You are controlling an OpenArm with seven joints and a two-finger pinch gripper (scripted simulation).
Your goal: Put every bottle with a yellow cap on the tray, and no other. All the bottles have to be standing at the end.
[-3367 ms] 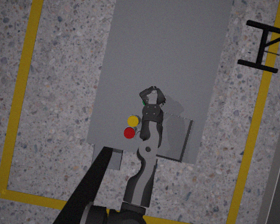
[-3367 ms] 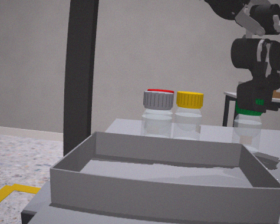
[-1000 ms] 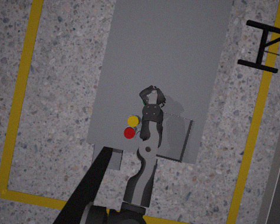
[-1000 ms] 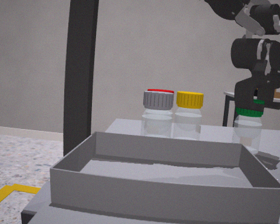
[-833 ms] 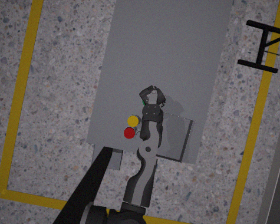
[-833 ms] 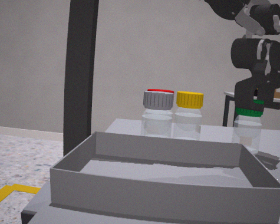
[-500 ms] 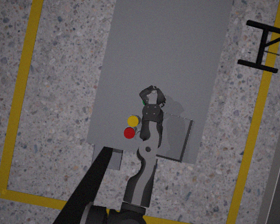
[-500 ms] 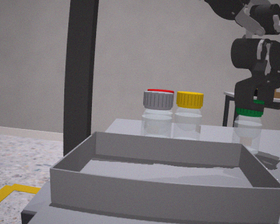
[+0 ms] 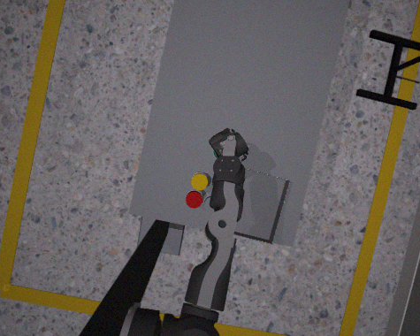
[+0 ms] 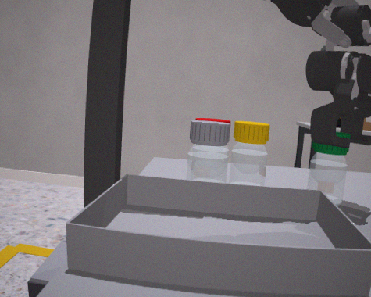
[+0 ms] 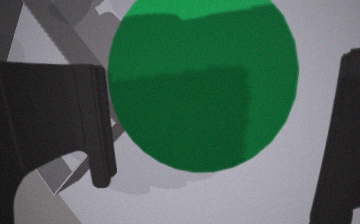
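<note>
The green-capped bottle is 1 cm behind my hand, 1 cm to the left of it and 5 cm below it. From my hand the other things lie so: yellow-capped bottle (12 cm behind, 7 cm to the left, 5 cm below); then grey-capped bottle (19 cm behind, 2 cm to the left, 5 cm below); then red-capped bottle (18 cm behind, 8 cm to the left, 5 cm below).
</note>
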